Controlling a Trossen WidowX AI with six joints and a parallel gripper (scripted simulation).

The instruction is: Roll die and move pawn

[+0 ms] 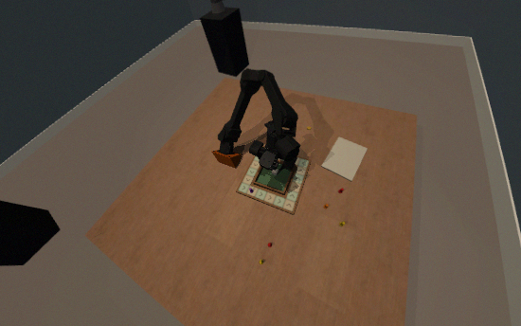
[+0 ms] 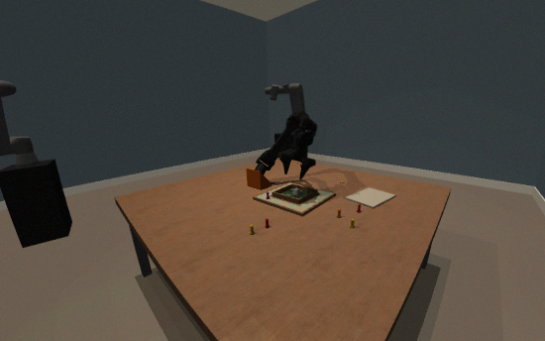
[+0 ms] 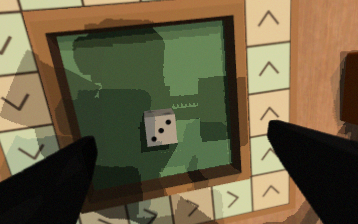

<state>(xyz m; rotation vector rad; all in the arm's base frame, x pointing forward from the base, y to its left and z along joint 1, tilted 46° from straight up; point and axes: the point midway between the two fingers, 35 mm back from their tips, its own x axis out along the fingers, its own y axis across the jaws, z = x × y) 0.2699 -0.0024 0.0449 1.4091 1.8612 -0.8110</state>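
The purple pawn lies 12 cm to the right of my gripper tip, 8 cm below it and 4 cm behind it. The rest, counted from my gripper tip: white sheet 26 cm to the left, 26 cm ahead, 10 cm below; grey die 8 cm below, 2 cm to the left, 1 cm ahead; green dice tray 10 cm below, 1 cm to the left, 1 cm ahead.
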